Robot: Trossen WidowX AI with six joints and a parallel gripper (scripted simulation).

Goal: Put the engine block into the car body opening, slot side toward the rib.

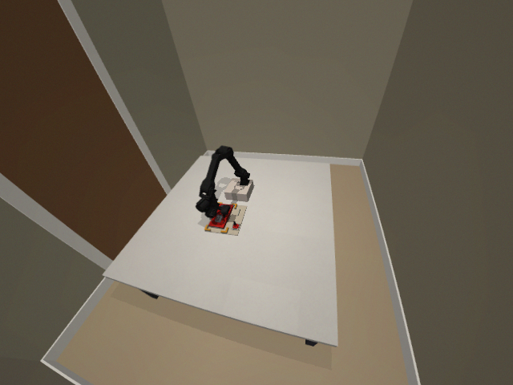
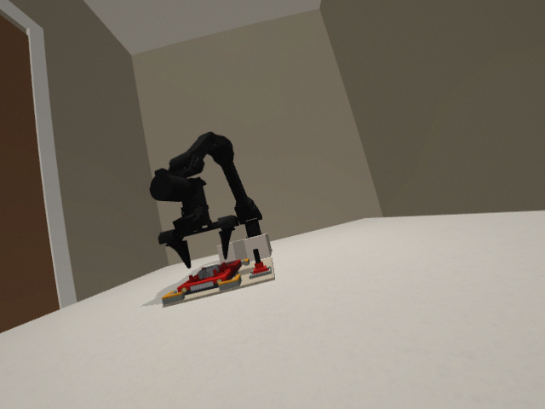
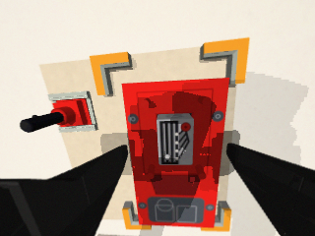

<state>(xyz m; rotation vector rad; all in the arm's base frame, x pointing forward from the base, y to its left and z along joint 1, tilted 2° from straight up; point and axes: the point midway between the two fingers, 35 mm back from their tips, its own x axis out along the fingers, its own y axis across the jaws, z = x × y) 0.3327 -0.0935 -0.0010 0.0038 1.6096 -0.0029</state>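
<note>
Right now the engine block is 3 cm below my gripper tip. The rest, counted from my gripper tip: beige base board: 3 cm behind, 3 cm to the left, 4 cm below; black upright post: 3 cm ahead, 13 cm to the left, 2 cm below.
</note>
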